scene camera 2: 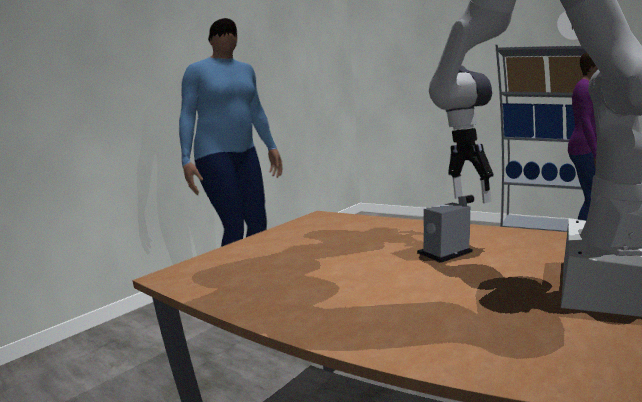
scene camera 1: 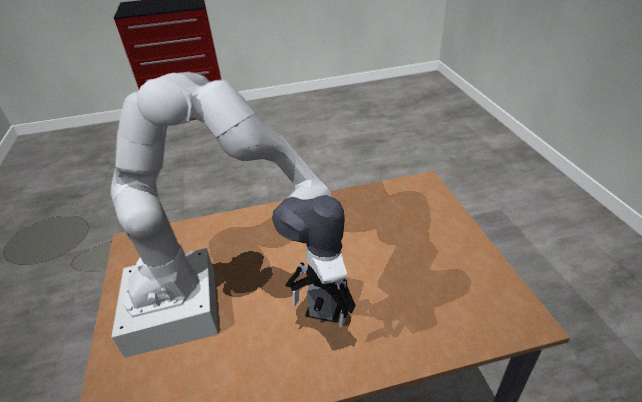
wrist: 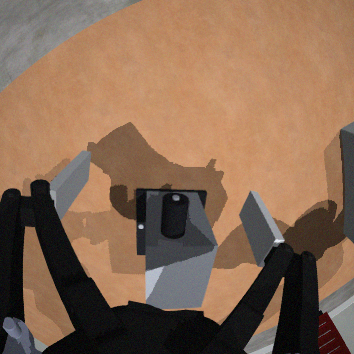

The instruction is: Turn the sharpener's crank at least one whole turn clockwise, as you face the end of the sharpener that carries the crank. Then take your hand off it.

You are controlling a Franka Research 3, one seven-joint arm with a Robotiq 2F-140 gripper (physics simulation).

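The grey box-shaped sharpener (scene camera 1: pixel 327 312) (scene camera 2: pixel 449 231) (wrist: pixel 181 280) stands upright on its dark base plate. Its crank points up, with the black knob (scene camera 1: pixel 318 304) (scene camera 2: pixel 469 199) (wrist: pixel 174 217) just above the body's top edge in the second scene view. The crank's short arm is mostly hidden under the knob in the wrist view. My gripper (scene camera 1: pixel 318 309) (scene camera 2: pixel 472 195) (wrist: pixel 168 185) points down over the crank end and is wide open and empty. Its two fingers stand on either side of the knob, apart from it in the wrist view.
The sharpener stands on the wooden table (scene camera 1: pixel 270 350) (scene camera 2: pixel 390 280) (wrist: pixel 200 75). The arm's grey base block (scene camera 1: pixel 165 332) (scene camera 2: pixel 600 290) (wrist: pixel 349 185) stands to one side. A person in blue (scene camera 2: pixel 220 110), a person in purple (scene camera 2: pixel 582 120) and a shelf rack (scene camera 2: pixel 542 51) are beyond the table.
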